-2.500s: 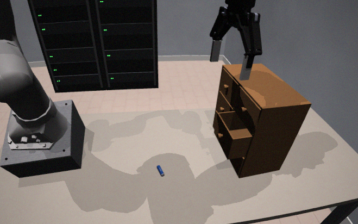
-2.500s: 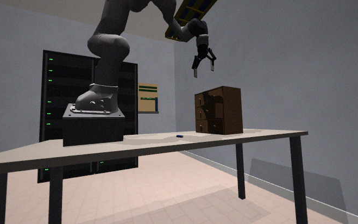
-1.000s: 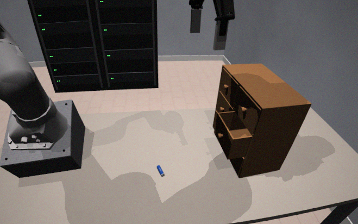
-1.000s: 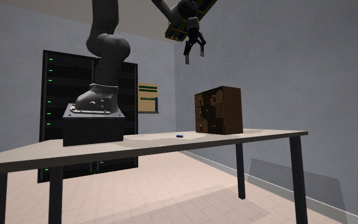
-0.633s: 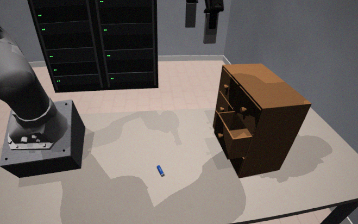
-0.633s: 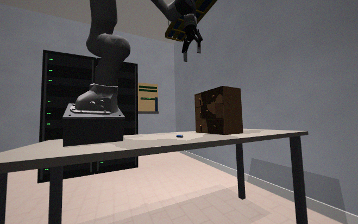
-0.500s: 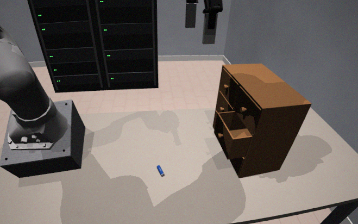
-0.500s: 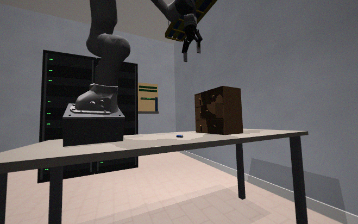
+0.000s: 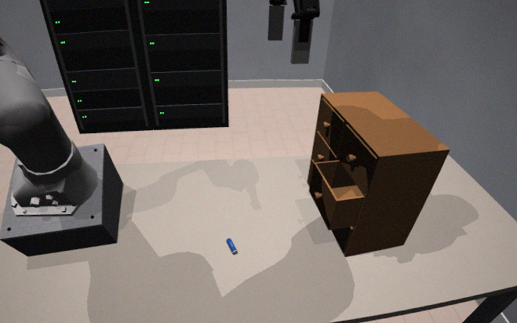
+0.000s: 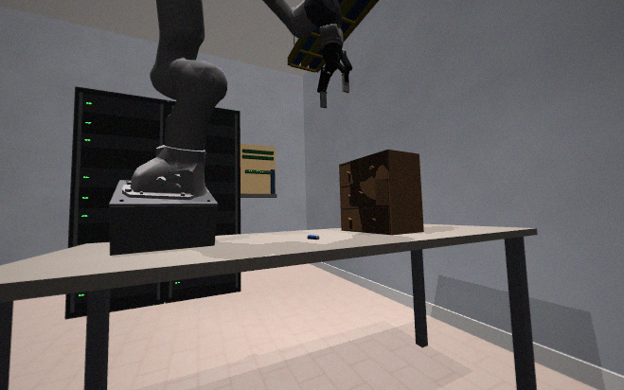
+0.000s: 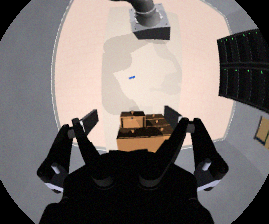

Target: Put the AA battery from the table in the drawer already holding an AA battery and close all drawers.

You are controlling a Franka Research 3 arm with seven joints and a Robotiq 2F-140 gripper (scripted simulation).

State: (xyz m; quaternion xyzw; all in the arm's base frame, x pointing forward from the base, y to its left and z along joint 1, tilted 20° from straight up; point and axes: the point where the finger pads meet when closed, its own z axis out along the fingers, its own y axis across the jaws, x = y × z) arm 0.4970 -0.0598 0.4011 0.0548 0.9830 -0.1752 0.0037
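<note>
My gripper is now 530 mm above the blue AA battery, 100 mm past it and 20 mm to the right of it.
</note>
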